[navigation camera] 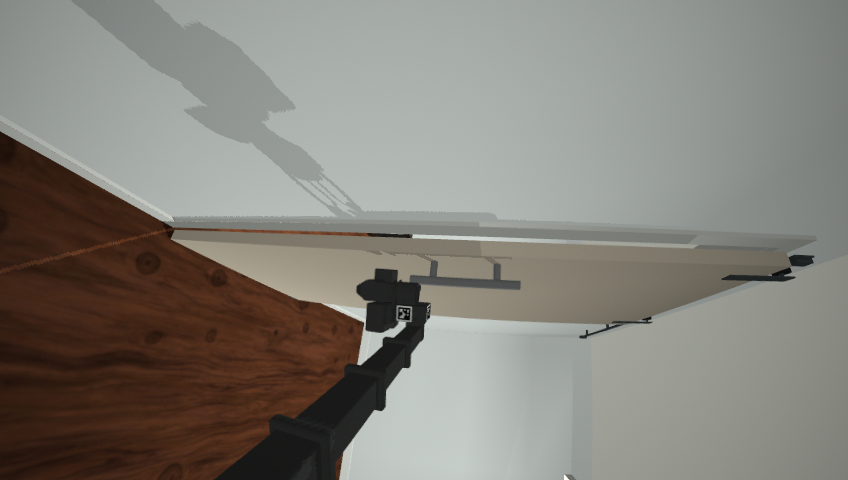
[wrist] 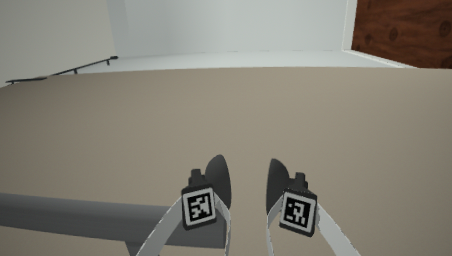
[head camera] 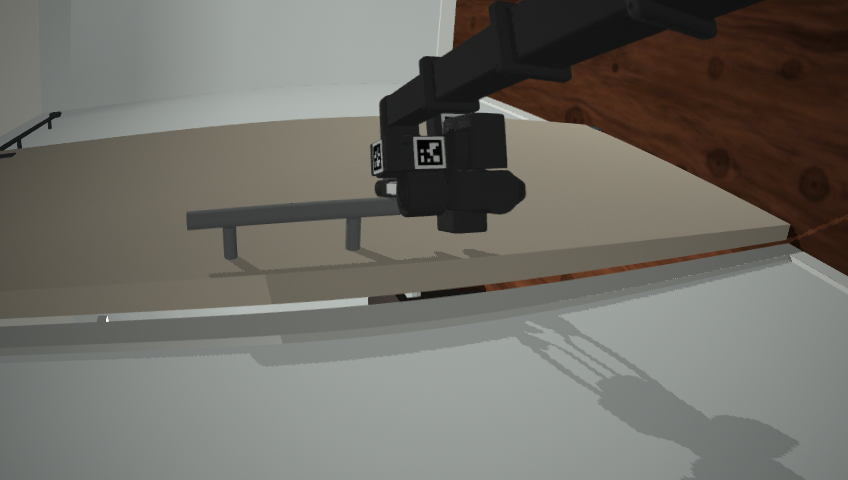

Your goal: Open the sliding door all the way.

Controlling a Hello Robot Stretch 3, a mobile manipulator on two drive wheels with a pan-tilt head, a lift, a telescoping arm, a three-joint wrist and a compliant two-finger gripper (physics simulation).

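Places are measured from the robot's base along level axes (x ahead, y left, z up), in millimetres.
Pixels of known places: gripper, fingertip midpoint: (wrist: 245, 175).
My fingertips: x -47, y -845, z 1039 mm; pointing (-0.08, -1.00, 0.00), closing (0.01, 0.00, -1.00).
Note:
Behind a point stands the place of what it marks.
The beige sliding door (head camera: 297, 160) {z 1123, x -146, y -1269 mm} (navigation camera: 565, 300) {z 1600, x -113, y -1188 mm} (wrist: 300, 110) {z 919, x -110, y -1181 mm} appears turned sideways in the head and navigation views. Its grey bar handle (head camera: 267, 214) {z 1239, x -20, y -795 mm} (navigation camera: 470, 282) {z 1222, x -18, y -796 mm} (wrist: 100, 220) {z 1134, x -26, y -796 mm} stands off the door on two posts. My gripper (wrist: 245, 175) {z 1039, x -47, y -845 mm} is partly open, with door surface showing between its fingertips. In the wrist view the handle's end lies behind the left finger, and the right finger is clear of the bar. Whether the left finger touches the handle I cannot tell. In the head view my wrist hides the fingertips and the handle's right end.
A pale wall (head camera: 416, 416) {z 1125, x 203, y -583 mm} (navigation camera: 535, 118) {z 1326, x 265, y -432 mm} runs along the door, with a narrow gap between them and the robot's shadow on it. Brown wooden floor (head camera: 684, 107) {z 0, x -310, y -1163 mm} (navigation camera: 238, 368) {z 0, x -638, y -1167 mm} (wrist: 400, 25) {z 0, x -716, y -2185 mm} lies at the door's bottom edge. A black rail (head camera: 29, 130) {z 2181, x -484, y -2153 mm} (navigation camera: 615, 324) {z 2068, x -322, y -1694 mm} (wrist: 85, 66) {z 2171, x -467, y -2124 mm} is near its other end.

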